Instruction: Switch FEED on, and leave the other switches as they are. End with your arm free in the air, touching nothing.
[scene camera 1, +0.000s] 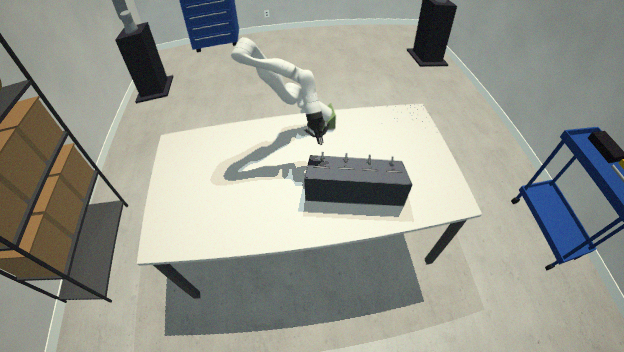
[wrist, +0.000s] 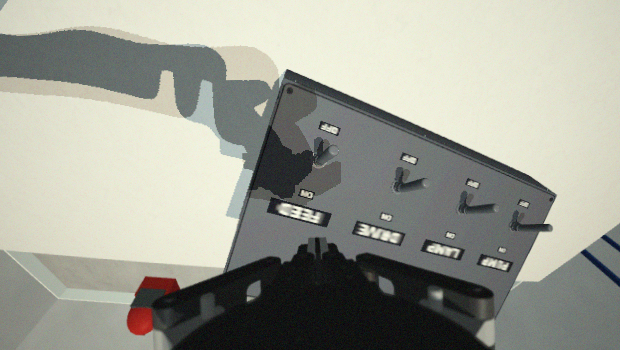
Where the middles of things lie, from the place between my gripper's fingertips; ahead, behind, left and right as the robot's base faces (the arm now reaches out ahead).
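Dark grey switch box (scene camera 1: 356, 181): 14 cm below my hand, 11 cm ahead, 16 cm to the left.
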